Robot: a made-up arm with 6 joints. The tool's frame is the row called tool.
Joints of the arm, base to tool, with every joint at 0 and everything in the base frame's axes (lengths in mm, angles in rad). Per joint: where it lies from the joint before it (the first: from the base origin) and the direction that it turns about. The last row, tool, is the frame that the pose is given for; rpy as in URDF.
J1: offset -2.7 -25.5 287.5 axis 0 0 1
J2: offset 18.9 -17.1 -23.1 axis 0 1 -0.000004
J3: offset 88.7 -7.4 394.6 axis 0 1 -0.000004
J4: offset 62.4 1.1 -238.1 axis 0 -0.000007 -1
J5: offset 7.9 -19.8 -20.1 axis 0 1 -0.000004
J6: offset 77.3 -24.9 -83 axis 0 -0.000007 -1
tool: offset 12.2 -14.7 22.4 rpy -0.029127 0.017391 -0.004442
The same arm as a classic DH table. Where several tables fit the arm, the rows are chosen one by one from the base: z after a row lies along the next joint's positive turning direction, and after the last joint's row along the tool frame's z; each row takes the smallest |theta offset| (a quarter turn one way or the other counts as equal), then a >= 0, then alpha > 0; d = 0 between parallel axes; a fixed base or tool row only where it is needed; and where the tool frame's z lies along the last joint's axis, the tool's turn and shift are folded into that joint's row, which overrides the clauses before.
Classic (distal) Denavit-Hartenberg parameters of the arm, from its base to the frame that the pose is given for. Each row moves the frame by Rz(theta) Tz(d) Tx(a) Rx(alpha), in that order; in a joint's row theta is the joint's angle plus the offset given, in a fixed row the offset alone. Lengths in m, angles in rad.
base (fixed): a -0.0256, alpha 0, d 0, theta0 1.4653
J1: a 0.0189, alpha -1.5708, d 0.2644, theta0 -1.4653
J2: a 0.4044, alpha 0, d 0, theta0 -1.3497
J3: a 0.0624, alpha -1.5708, d -0.0234, theta0 1.3497
J4: a 0.0079, alpha 1.5708, d 0.2582, theta0 0
J5: a 0.0773, alpha -1.5708, d -0.0447, theta0 0
J6: a 0.018, alpha 3.1077, d -0.1247, theta0 0.5426
tool (fixed): a 0, alpha 0, d -0.1854, theta0 0.5384

